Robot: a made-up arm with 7 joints.
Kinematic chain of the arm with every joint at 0, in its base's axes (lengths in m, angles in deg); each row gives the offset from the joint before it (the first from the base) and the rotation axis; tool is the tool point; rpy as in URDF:
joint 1: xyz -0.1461 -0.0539 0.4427 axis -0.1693 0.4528 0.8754
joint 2: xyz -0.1 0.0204 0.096 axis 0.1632 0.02 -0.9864
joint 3: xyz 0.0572 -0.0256 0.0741 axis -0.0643 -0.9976 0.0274
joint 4: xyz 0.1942 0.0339 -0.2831 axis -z
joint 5: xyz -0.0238 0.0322 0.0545 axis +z
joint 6: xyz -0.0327 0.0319 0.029 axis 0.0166 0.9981 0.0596
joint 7: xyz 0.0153 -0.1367 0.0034 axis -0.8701 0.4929 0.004
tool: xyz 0.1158 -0.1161 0.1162 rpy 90 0 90
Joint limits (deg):
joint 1: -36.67..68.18
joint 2: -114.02..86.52
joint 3: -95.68..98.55
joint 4: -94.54..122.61
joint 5: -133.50..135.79
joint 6: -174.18..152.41
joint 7: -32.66..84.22
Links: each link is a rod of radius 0.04 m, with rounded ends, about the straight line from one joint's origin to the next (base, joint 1, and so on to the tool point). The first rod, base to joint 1, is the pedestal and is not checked.
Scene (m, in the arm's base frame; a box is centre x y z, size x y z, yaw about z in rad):
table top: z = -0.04
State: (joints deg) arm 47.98 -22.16 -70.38 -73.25 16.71 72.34 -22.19
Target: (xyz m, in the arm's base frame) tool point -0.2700 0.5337 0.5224
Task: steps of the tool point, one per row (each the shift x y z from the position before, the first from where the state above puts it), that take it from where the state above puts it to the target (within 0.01 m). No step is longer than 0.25 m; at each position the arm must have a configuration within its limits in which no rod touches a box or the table.
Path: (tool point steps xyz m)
1: 0.1421 0.0179 -0.0904
2: 0.1398 0.0161 -0.0091
3: 0.0889 -0.0014 0.0477
4: 0.0128 -0.0125 0.0591
5: -0.0560 0.0046 0.0304
6: -0.0905 0.0567 -0.0080
7: -0.0822 0.1273 -0.0203
8: -0.0421 0.1840 0.0143
9: 0.0073 0.1947 0.0890
10: 0.0447 0.1443 0.1712

